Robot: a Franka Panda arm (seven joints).
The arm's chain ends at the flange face. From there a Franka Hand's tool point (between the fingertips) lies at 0.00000 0.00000 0.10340 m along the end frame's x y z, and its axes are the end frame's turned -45 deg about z.
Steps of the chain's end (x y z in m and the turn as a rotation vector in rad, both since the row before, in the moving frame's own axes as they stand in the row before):
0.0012 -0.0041 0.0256 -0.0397 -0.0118 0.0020
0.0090 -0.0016 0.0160 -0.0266 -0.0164 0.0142
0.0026 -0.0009 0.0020 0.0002 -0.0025 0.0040
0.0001 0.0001 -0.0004 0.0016 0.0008 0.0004
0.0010 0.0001 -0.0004 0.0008 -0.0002 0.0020
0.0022 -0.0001 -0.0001 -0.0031 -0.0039 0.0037
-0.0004 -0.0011 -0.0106 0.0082 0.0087 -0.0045
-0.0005 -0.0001 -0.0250 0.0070 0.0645 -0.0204
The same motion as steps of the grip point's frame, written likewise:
0.0000 0.0000 0.0255 -0.0197 -0.0364 0.0020
0.0043 0.0060 0.0159 -0.0072 -0.0304 0.0142
0.0023 0.0010 0.0020 0.0019 -0.0016 0.0040
0.0002 0.0001 -0.0004 0.0006 0.0017 0.0004
0.0007 0.0007 -0.0004 0.0007 0.0004 0.0020
0.0011 0.0014 -0.0001 0.0006 -0.0049 0.0037
0.0017 -0.0010 -0.0106 -0.0004 0.0120 -0.0045
0.0050 0.0037 -0.0252 -0.0407 0.0506 -0.0204

